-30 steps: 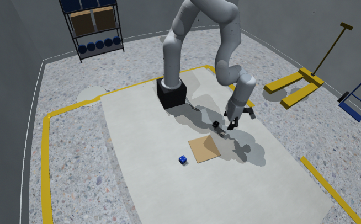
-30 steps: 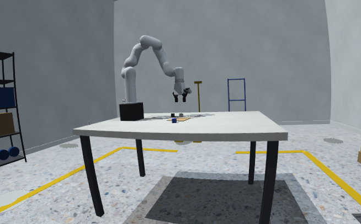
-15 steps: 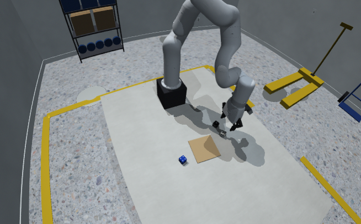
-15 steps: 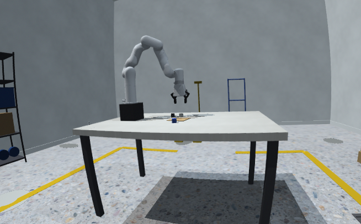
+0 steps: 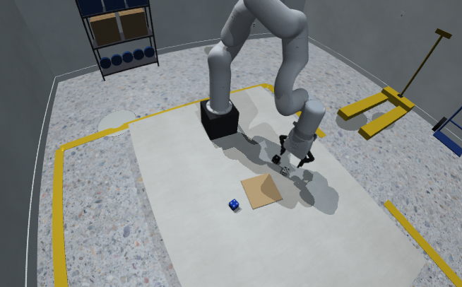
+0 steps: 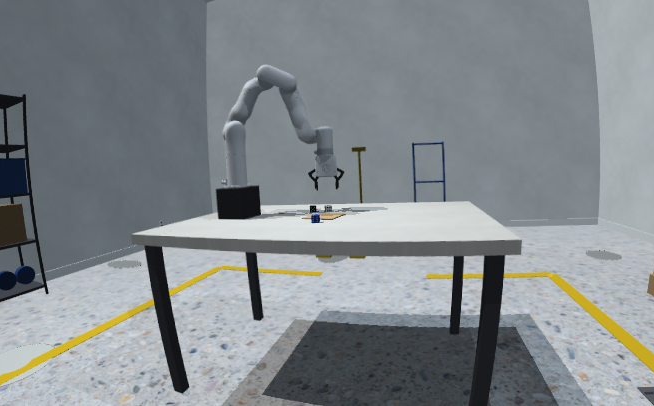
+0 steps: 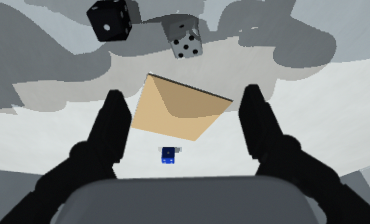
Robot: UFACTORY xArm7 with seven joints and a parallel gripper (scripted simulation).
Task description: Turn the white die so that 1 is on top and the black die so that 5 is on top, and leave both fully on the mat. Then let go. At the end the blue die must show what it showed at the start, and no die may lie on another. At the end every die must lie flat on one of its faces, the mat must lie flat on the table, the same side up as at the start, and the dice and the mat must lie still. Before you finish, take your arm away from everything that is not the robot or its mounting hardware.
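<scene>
My gripper is now 100 mm above the white die. Round my hand: black die 70 mm behind, 10 mm to the left, 100 mm below; blue die 10 mm ahead, 290 mm to the right, 100 mm below; tan mat 10 mm ahead, 150 mm to the right, 110 mm below.
</scene>
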